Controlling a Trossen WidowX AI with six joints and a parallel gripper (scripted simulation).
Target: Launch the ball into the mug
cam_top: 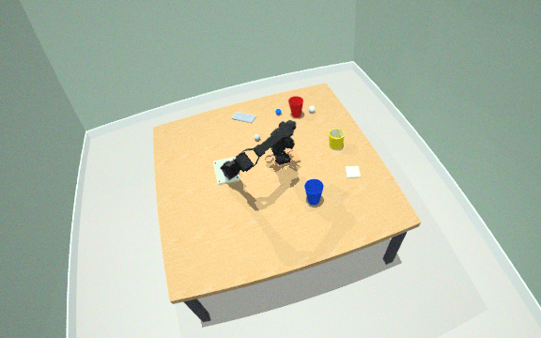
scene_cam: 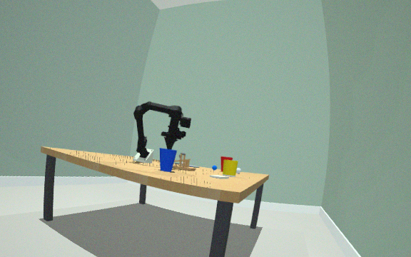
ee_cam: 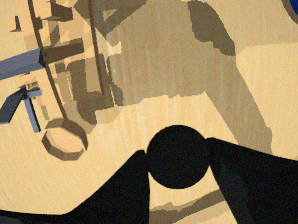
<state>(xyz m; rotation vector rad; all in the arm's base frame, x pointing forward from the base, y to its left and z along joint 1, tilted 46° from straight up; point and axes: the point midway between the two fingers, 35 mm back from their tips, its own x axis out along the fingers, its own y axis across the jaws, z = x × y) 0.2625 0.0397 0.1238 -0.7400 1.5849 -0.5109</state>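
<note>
Right now my gripper tip is 12 cm to the right of the wooden catapult, 7 cm above it and 2 cm short of it. The rest, counted from my gripper tip: yellow mug: 37 cm ahead, 15 cm to the left, 9 cm below; black ball: 1 cm above; blue cup: 20 cm to the right, 14 cm ahead, 9 cm below.
</note>
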